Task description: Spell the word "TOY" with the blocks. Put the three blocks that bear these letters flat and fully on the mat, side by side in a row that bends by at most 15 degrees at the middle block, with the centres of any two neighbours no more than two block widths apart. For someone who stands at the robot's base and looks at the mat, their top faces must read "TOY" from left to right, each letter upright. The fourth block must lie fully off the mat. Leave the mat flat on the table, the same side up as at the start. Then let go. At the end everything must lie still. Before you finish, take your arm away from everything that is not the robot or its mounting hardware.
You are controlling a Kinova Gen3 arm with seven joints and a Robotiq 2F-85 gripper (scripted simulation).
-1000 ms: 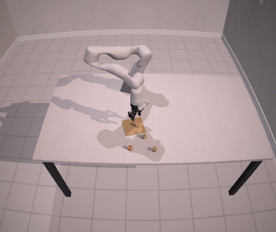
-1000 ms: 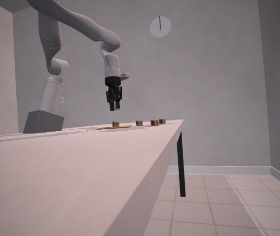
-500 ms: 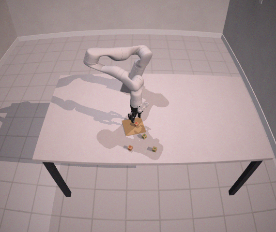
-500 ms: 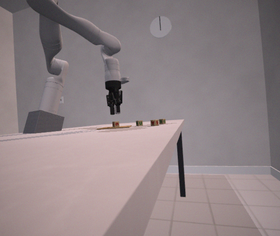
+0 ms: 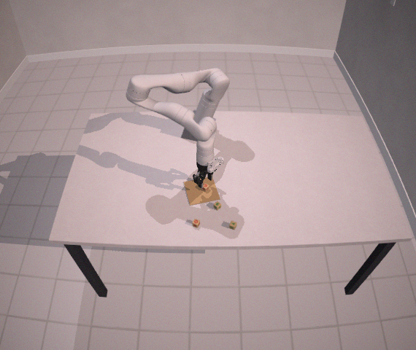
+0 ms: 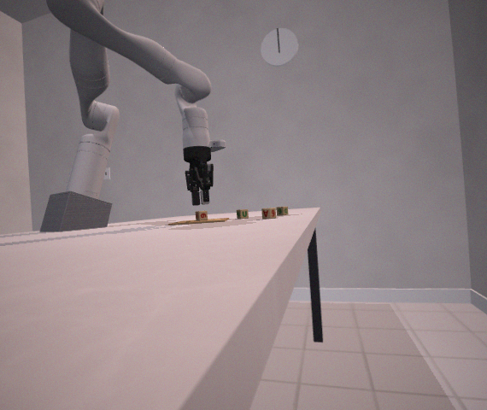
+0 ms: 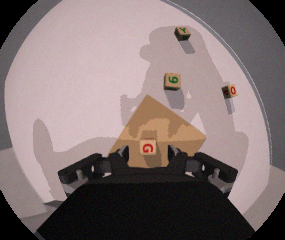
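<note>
My gripper is now 10 mm short of the mat, 20 mm to the left of it and 60 mm above it.
</note>
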